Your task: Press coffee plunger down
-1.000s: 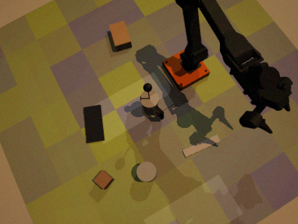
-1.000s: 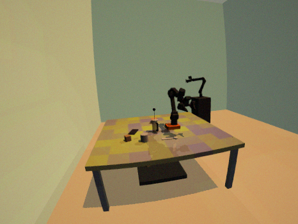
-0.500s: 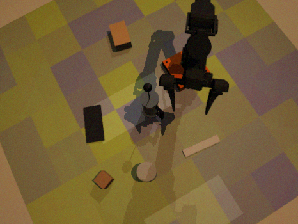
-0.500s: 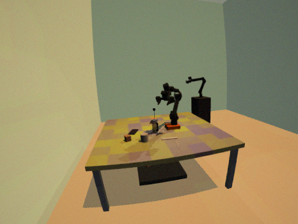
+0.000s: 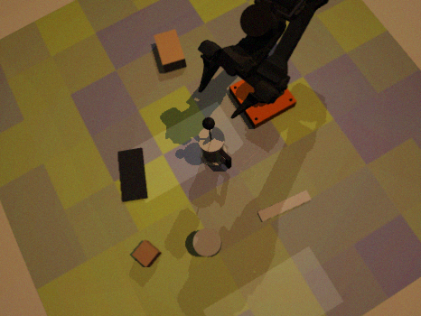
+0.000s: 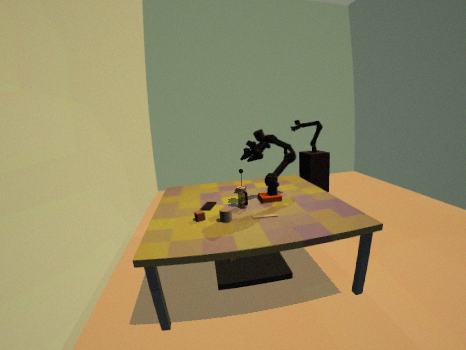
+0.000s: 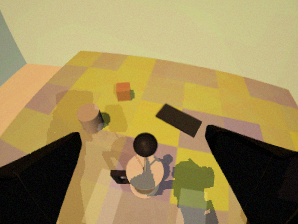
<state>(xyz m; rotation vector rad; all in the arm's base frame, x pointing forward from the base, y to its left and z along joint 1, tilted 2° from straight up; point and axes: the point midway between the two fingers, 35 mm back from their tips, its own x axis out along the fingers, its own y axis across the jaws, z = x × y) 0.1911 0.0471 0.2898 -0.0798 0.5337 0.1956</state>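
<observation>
The coffee press is 190 mm below my gripper tip, 20 mm to the left of it and 20 mm ahead of it. The rest, counted from my gripper tip: pale flat bar: 310 mm below, 240 mm to the left, 40 mm behind; then black flat slab: 310 mm below, 250 mm ahead, 90 mm to the right.
</observation>
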